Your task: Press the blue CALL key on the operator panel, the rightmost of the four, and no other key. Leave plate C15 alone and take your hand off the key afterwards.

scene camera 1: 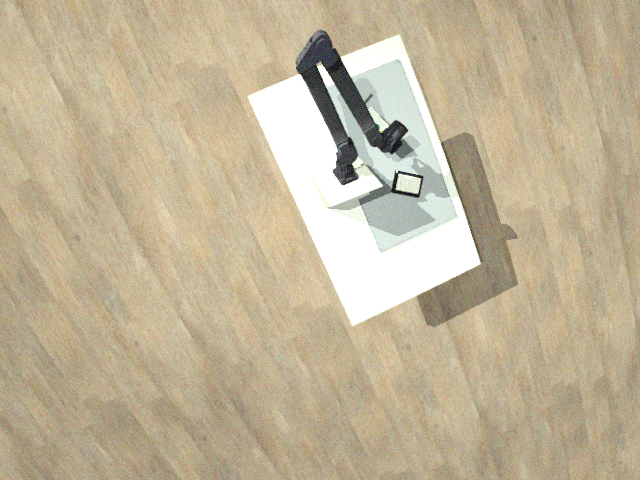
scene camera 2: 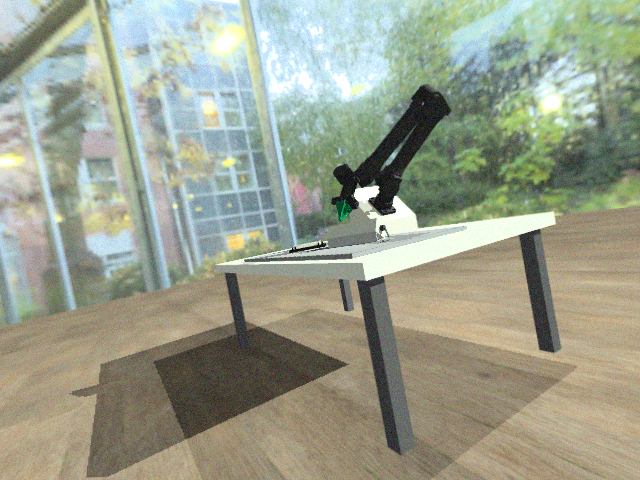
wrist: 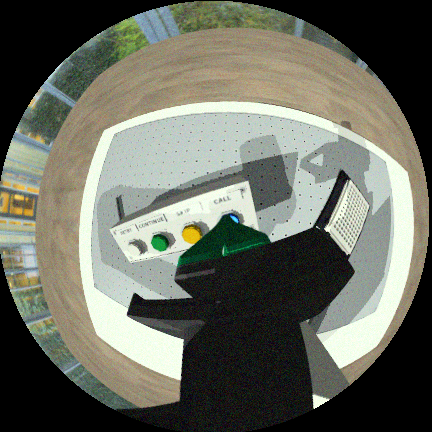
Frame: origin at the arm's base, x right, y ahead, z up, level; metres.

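Seen in the pictures: gripper, fingertip midpoint: (scene camera 2: 340,220) (wrist: 227,220); arm's base, origin of the base link: (scene camera 1: 345,175) (scene camera 2: 381,206).
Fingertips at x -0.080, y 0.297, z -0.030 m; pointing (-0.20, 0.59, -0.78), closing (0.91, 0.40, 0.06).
Observation:
Pixels of each thing's middle, then the offset from my fingertips to it. "pt": a spot on its surface instead. Level surfaces: height alone.
- white operator panel, body centre: (wrist: 177,222) (scene camera 2: 355,232) (scene camera 1: 380,128) dx -0.078, dy -0.010, dz -0.059 m
- blue key, body centre: (wrist: 228,221) dx +0.000, dy +0.000, dz -0.039 m
- Plate C15, body centre: (wrist: 350,215) (scene camera 2: 307,244) (scene camera 1: 408,183) dx +0.245, dy +0.040, dz -0.081 m
- grey perforated board, its level: dz -0.100 m
- thin dark post, surface spot: (wrist: 119,207) pt dx -0.257, dy +0.004, dz -0.099 m
The white operator panel (wrist: 207,214) (scene camera 1: 378,118) has four keys in a row: white (wrist: 135,246), green (wrist: 160,242), yellow (wrist: 192,234) and, rightmost under the CALL label, the blue key (wrist: 234,218). A bright blue part of that key shows past my fingertips; the rest is hidden. My gripper (wrist: 227,220) (scene camera 2: 341,219) is shut and empty, its green fingers tapering to a tip that overlaps the blue key in the wrist view. Whether it touches the key cannot be told. Plate C15 (wrist: 351,216) (scene camera 1: 408,183), a white well plate in a black holder, lies right of the panel, apart from the fingers.
The grey perforated board (wrist: 165,137) (scene camera 1: 413,98) lies on the white table (scene camera 1: 408,279) (scene camera 2: 294,269) under the panel and plate. The arm's white base block (scene camera 1: 356,191) (scene camera 2: 403,217) stands beside the board. A thin dark post (wrist: 119,207) stands behind the panel's left end.

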